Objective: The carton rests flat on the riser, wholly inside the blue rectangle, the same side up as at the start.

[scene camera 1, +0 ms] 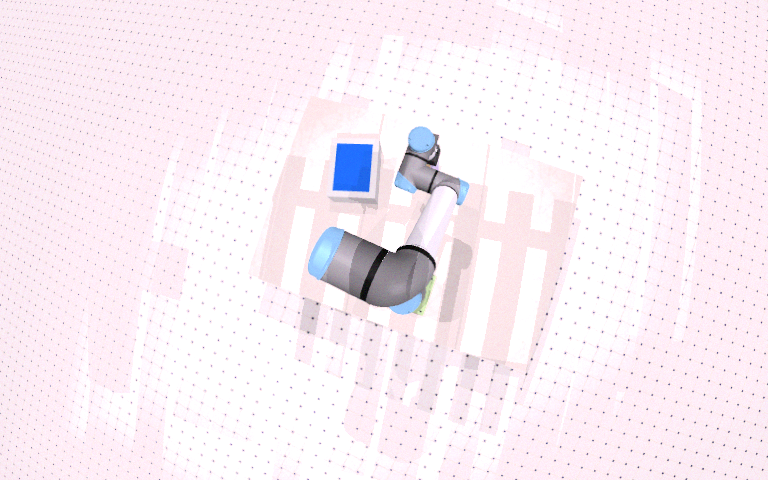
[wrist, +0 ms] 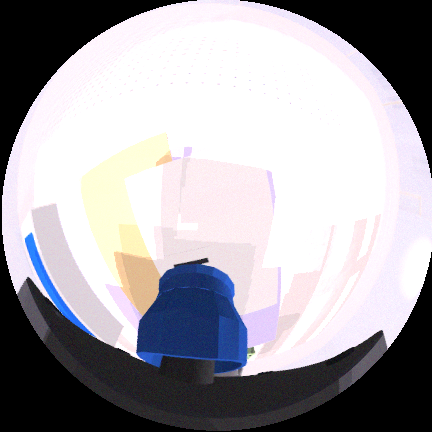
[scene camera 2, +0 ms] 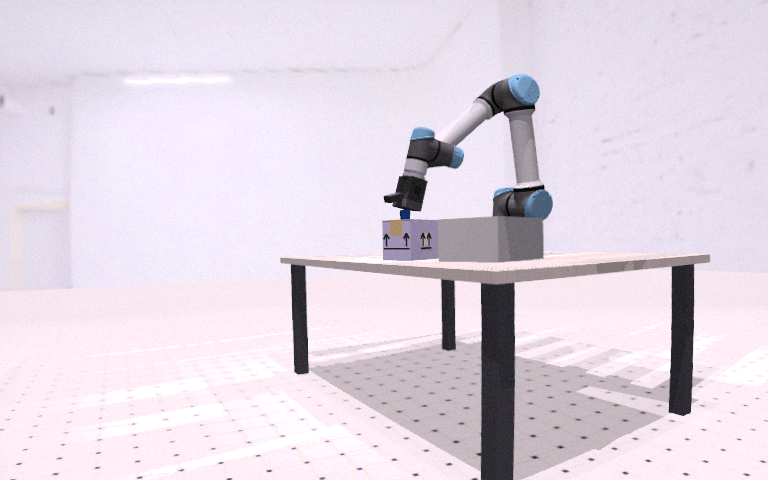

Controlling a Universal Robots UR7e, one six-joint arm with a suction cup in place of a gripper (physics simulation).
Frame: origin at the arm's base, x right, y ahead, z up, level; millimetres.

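Seen in the pictures: hand at its tool point: [wrist: 203,271].
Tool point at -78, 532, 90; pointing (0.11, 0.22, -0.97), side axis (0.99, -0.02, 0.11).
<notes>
Offsets run from my tool point to a thing's top centre, as dx, dy, dz. Level surfaces: height alone.
A lilac carton {-14, -23, +9} [scene camera 2: 410,240] [wrist: 225,201] with black up-arrows and tan tape stands upright on the table, just left of the grey riser {-285, -123, +2} [scene camera 2: 490,237] [scene camera 1: 353,195] [wrist: 60,257]. The riser's top bears the blue rectangle {-285, -123, +2} [scene camera 1: 352,166] [wrist: 34,257], which is bare. My blue suction cup [scene camera 2: 404,214] [wrist: 197,282] points straight down and sits on the carton's top face, near the tape strip. In the overhead view the wrist hides the cup and most of the carton.
The table {dz -120} [scene camera 2: 529,269] has dark legs, and its left edge is close to the carton. The arm's base [scene camera 2: 521,202] stands behind the riser, on the right. The riser's top is about level with the carton's top.
</notes>
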